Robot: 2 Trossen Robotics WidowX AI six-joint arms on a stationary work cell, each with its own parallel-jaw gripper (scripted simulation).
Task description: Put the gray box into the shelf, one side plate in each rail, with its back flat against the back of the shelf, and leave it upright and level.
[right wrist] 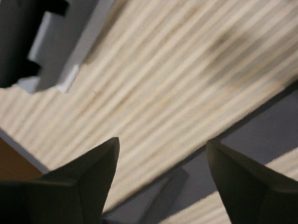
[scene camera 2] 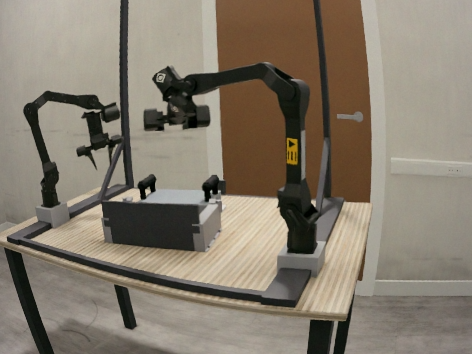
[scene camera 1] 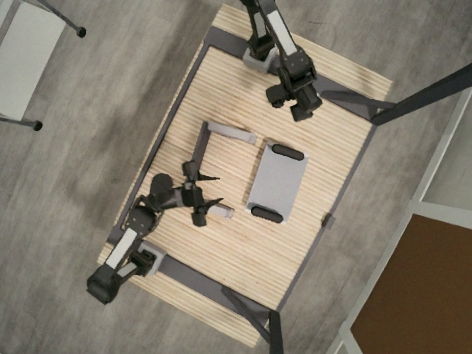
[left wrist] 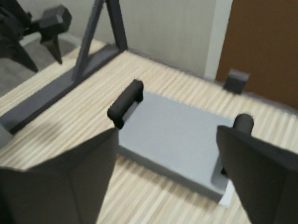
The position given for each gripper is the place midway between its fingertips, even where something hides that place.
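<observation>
The left gripper appears in scene camera 1 [scene camera 1: 222, 188], and scene camera 2 [scene camera 2: 173, 129] and the left wrist view [left wrist: 166, 133] show it too. The right gripper can be seen at [scene camera 2: 104, 167], at [right wrist: 162, 144] and at [left wrist: 50, 67]. A gray box is visible as well, the box being at [scene camera 1: 281, 170], at [scene camera 2: 210, 187] and at [left wrist: 177, 138].
</observation>
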